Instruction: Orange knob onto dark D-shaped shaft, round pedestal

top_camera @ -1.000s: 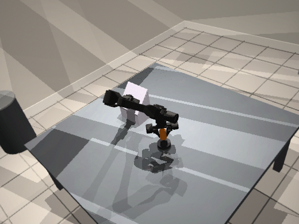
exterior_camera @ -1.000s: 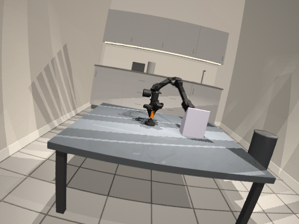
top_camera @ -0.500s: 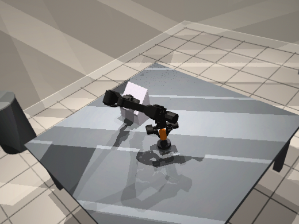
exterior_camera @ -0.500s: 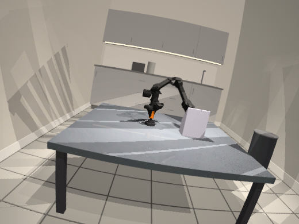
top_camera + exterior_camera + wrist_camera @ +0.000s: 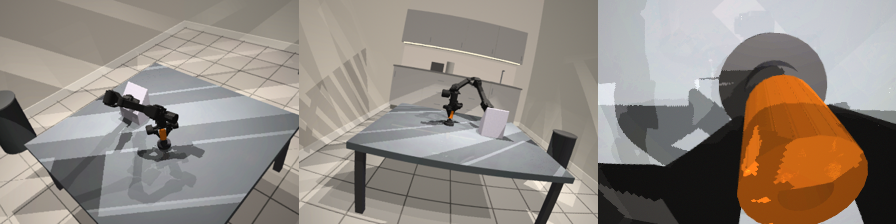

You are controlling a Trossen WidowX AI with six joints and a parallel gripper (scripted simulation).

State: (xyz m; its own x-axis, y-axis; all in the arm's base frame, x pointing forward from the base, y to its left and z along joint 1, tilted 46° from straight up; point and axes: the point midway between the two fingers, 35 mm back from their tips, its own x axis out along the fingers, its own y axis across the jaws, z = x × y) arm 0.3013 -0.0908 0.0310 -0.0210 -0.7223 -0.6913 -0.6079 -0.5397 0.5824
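Now: gripper tip 20 mm below the orange knob. Round my gripper tip: round dark pedestal 40 mm below.
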